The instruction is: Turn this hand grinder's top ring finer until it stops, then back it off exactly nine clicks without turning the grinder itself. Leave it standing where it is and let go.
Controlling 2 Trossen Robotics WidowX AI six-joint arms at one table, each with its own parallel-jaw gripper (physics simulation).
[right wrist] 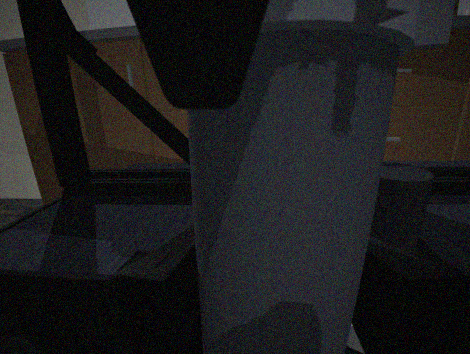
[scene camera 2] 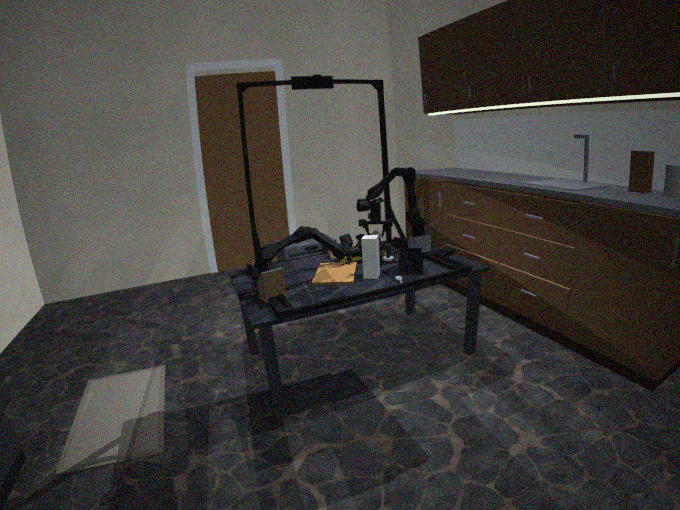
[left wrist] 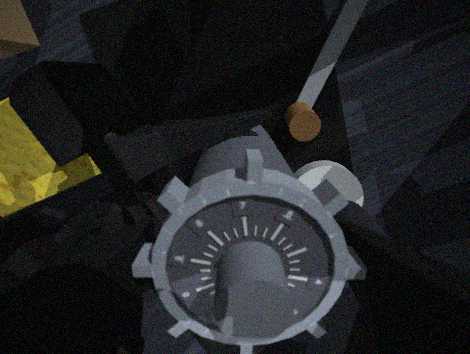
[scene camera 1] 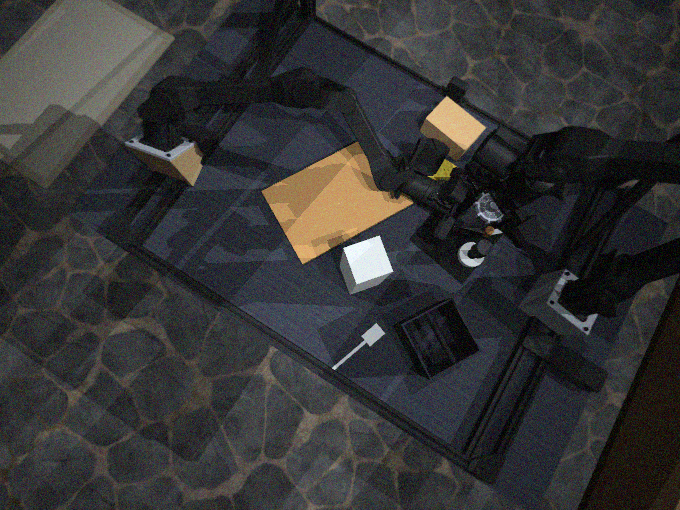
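Pixels of known places: left gripper, fingertip midpoint: (right wrist: 284,110) (left wrist: 245,230) (scene camera 1: 486,210); right gripper, fingertip midpoint: (scene camera 2: 380,246) (left wrist: 292,155) (scene camera 1: 489,223); left arm's base, origin of the base link: (scene camera 2: 419,236) (scene camera 1: 576,300); right arm's base, origin of the base link: (scene camera 2: 269,274) (scene camera 1: 162,141).
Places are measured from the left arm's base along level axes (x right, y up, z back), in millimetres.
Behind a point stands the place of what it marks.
Note:
The hand grinder stands at the right of the table. Its grey top ring (scene camera 1: 487,206) @(z -263, x 22, y 46 mm) (left wrist: 255,180) @(z -245, x 57, y 42 mm) has lugs around the rim and encircles a numbered dial (left wrist: 245,226) @(z -252, x 44, y 41 mm). My left gripper (scene camera 1: 490,211) @(z -256, x 29, y 17 mm) (left wrist: 245,230) @(z -256, x 29, y 17 mm) comes down from above with its dark fingers on both sides of the ring, shut on it. The grinder's grey body (right wrist: 286,211) @(z -283, x 28, y -1 mm) fills the right wrist view. My right gripper (scene camera 1: 456,196) reaches in from the left and is shut on the body. The crank's brown knob (left wrist: 304,123) @(z -211, x 44, y -69 mm) (scene camera 1: 490,231) @(z -209, x 40, y -70 mm) shows beside the ring.
An orange mat (scene camera 1: 328,202) @(z -541, x -141, y -90 mm) lies mid-table with a white box (scene camera 1: 365,263) @(z -377, x -236, y 95 mm) (scene camera 2: 370,255) @(z -391, x -260, y 13 mm) in front of it. A tan box (scene camera 1: 454,126) @(z -425, x 182, y -45 mm) and a yellow item (scene camera 1: 443,171) @(z -379, x 91, y -75 mm) lie behind the grinder. A black tray (scene camera 1: 436,336) @(z -177, x -239, y -12 mm), a white flat tool (scene camera 1: 365,339) @(z -276, x -330, y -103 mm) and a white crescent (scene camera 1: 470,259) @(z -203, x -36, y -88 mm) lie nearby.

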